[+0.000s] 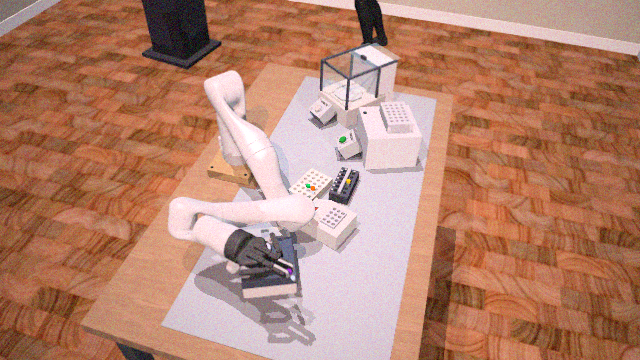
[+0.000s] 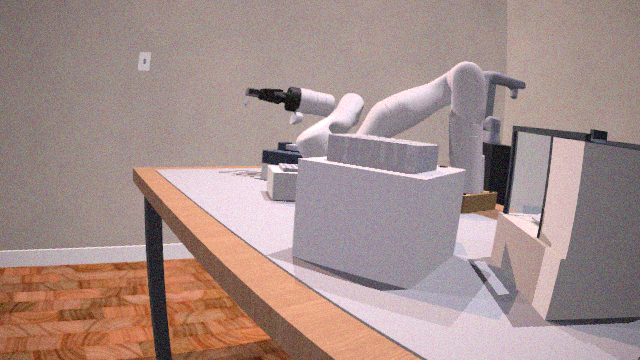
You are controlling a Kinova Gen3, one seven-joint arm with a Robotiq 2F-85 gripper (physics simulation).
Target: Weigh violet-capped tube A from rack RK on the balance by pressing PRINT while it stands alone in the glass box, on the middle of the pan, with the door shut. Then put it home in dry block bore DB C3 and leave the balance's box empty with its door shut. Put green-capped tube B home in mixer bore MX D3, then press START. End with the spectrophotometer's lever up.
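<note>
My gripper (image 1: 285, 268) (image 2: 249, 92) is shut on violet-capped tube A (image 1: 290, 271) (image 2: 245, 103), held tilted above the dark-topped spectrophotometer (image 1: 270, 290) (image 2: 281, 156). The arm and gripper hide much of that instrument; its lever position cannot be told. A green cap (image 1: 308, 185), apparently tube B's, shows in the cream rack (image 1: 298, 189) beside an orange cap. The balance (image 1: 347, 114) (image 2: 595, 225) has a glass box with no tube visible on the pan (image 1: 348, 92); its door state is unclear. The dry block (image 1: 340, 239) (image 2: 283, 185) has a holed top. The large white mixer (image 1: 392, 150) (image 2: 375, 220) stands near the balance.
A green button (image 1: 342, 139) is on a small box beside the mixer. Another small control box (image 1: 322, 110) stands beside the balance. A black rack (image 1: 340, 194) holds a yellow-capped tube (image 1: 348, 181). The arm's forearm passes close to the cream rack and dry block.
</note>
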